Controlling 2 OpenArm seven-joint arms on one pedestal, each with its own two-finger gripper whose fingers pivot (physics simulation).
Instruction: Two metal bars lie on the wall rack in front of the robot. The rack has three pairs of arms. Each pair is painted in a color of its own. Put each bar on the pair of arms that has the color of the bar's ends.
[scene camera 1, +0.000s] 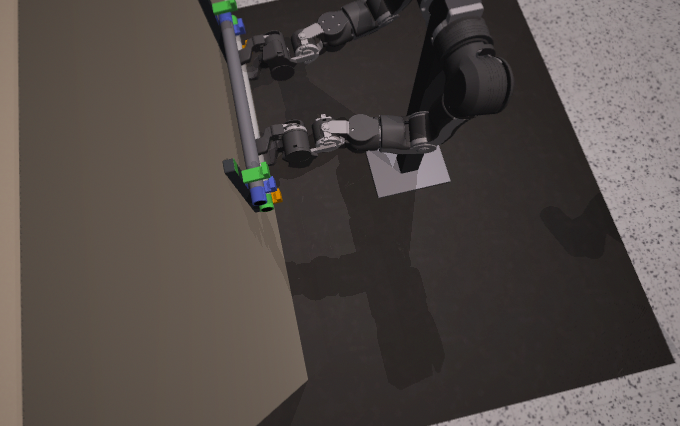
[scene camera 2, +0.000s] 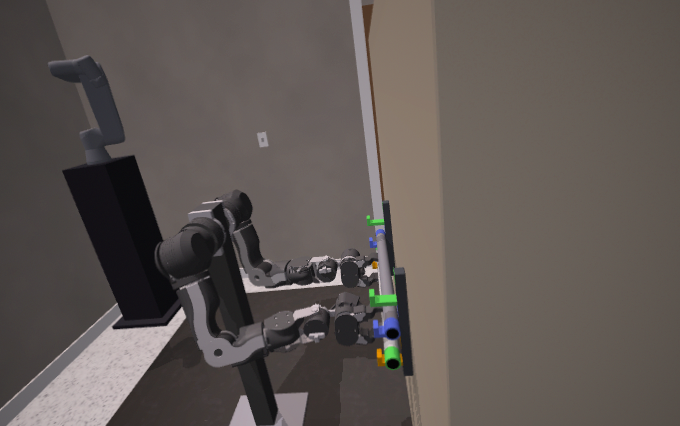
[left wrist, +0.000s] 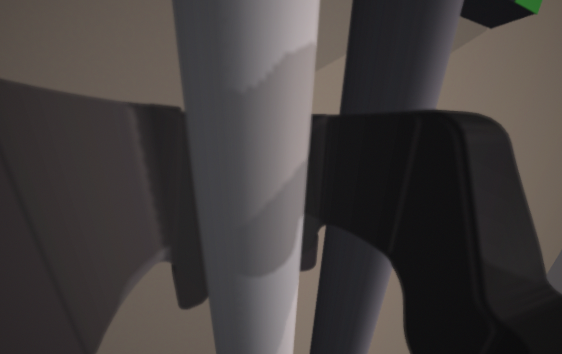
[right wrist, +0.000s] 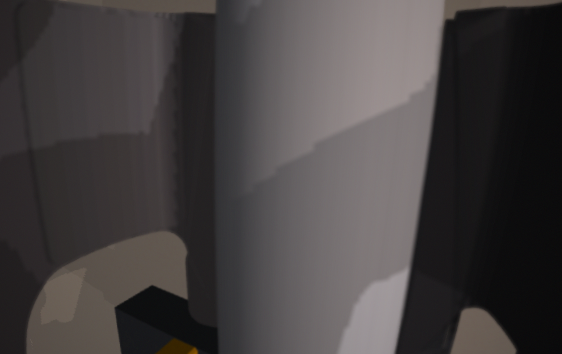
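Observation:
The green-ended bar (scene camera 1: 253, 111) (scene camera 2: 392, 352) (left wrist: 250, 150) (right wrist: 325, 90) is at the lowest pair of arms, the orange arms (scene camera 1: 277, 196) (scene camera 2: 379, 357). Whether it touches them is unclear. My left gripper (scene camera 1: 259, 145) (scene camera 2: 375, 265) (left wrist: 250, 195) and right gripper (scene camera 1: 245, 61) (scene camera 2: 375, 322) (right wrist: 322, 175) are both shut on this bar, apart along its length. The blue-ended bar (scene camera 1: 240, 90) (scene camera 2: 384, 260) (left wrist: 397, 55) lies on the middle, blue arms (scene camera 1: 269, 184) (scene camera 2: 378, 329). The top, green arms (scene camera 1: 254, 173) (scene camera 2: 383, 300) hold no bar.
Dark rack uprights (scene camera 1: 229, 166) (scene camera 2: 404, 326) stand against the beige wall (scene camera 1: 150, 225) (scene camera 2: 552, 200). The blue-ended bar runs close to the held bar, on its wall side in the left wrist view. The robot's pedestal base (scene camera 1: 436, 175) (scene camera 2: 296, 403) stands on the dark floor.

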